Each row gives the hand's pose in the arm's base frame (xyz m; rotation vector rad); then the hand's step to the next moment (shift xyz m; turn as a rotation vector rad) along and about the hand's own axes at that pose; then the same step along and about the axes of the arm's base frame.
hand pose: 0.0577 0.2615 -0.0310 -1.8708 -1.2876 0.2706
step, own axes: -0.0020 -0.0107 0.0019 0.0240 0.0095 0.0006
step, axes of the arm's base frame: -0.0092 0.0007 0.0060 0.0169 0.0195 -0.0009
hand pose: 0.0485 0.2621 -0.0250 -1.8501 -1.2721 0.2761
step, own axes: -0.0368 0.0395 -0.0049 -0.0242 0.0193 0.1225
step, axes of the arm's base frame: 0.0121 -0.0384 -0.0362 -0.0715 0.0406 -0.0960
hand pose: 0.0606 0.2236 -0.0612 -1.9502 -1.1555 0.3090
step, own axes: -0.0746 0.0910 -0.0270 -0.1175 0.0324 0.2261
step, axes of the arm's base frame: 0.0303 -0.0964 -0.0660 -0.1737 0.0163 -0.1885
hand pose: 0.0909 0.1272 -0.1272 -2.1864 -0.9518 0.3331
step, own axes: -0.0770 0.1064 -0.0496 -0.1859 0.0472 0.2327
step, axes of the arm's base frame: 0.0272 -0.1308 -0.0432 -0.2165 -0.0364 -0.2068
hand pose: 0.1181 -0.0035 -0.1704 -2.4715 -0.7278 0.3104
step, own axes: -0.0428 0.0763 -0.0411 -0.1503 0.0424 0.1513
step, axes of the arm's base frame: 0.0123 -0.0957 -0.0057 -0.1600 -0.0483 -0.1390
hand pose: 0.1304 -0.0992 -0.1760 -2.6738 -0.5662 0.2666
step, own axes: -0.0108 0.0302 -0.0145 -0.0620 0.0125 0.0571
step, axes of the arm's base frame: 0.0046 -0.0349 0.0017 -0.0664 -0.0175 -0.0505
